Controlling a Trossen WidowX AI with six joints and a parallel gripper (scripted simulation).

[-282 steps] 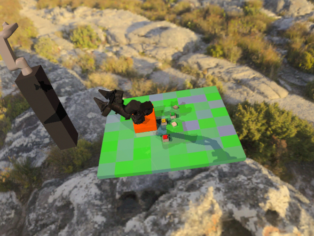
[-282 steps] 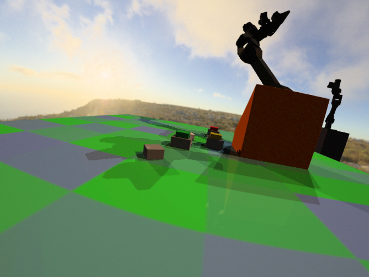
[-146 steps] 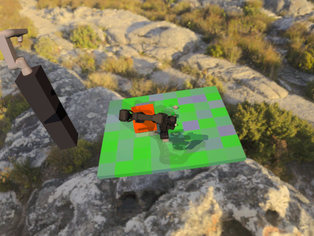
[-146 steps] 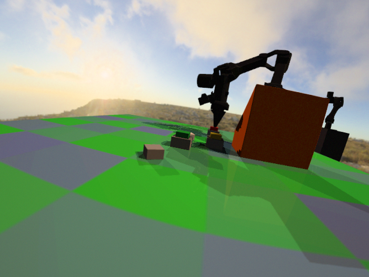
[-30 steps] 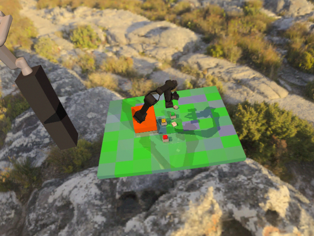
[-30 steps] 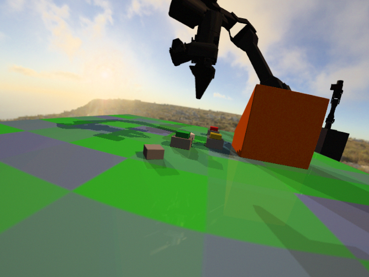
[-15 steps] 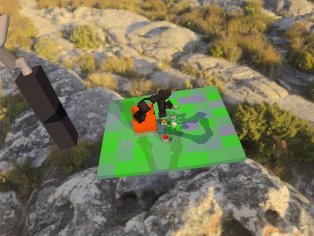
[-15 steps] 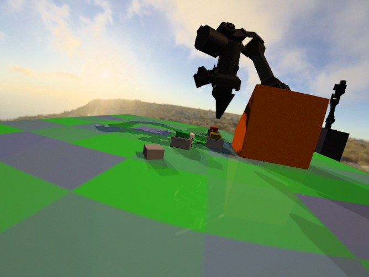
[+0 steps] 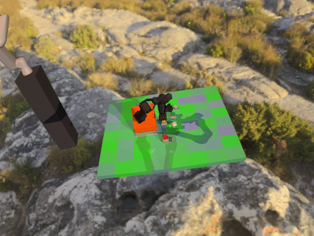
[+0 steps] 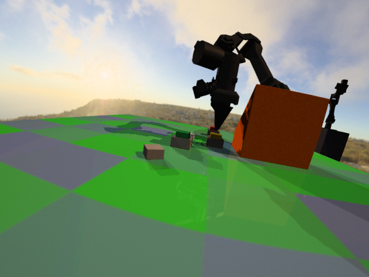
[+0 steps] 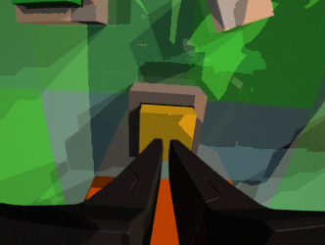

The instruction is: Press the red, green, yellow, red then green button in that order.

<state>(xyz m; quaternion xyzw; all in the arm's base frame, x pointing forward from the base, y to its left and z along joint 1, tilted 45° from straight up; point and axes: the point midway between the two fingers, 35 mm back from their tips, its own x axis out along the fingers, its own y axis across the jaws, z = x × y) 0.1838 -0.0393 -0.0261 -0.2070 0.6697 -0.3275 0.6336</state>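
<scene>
Now: gripper tip 2 cm above the yellow button. Also, from my gripper tip: green button (9 cm ahead, 5 cm to the left, 2 cm below); then red button (19 cm to the right, 3 cm behind, 2 cm below).
</scene>
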